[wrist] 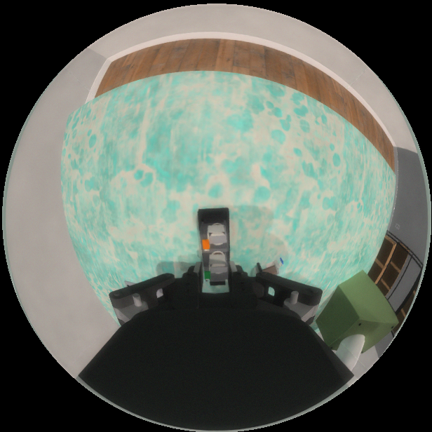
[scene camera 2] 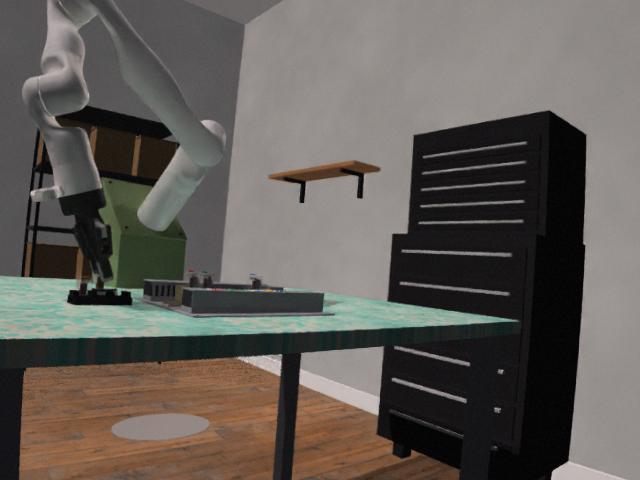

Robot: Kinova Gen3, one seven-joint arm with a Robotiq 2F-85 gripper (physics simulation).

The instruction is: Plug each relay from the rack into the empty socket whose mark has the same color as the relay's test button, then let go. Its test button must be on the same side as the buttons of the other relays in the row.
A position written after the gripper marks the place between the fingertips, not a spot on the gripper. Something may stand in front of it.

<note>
In view: the gripper (scene camera 2: 104, 279), a relay (wrist: 213, 237) and a black rack (scene camera 2: 125, 298).
The gripper also shows in the wrist view (wrist: 215, 269).
</note>
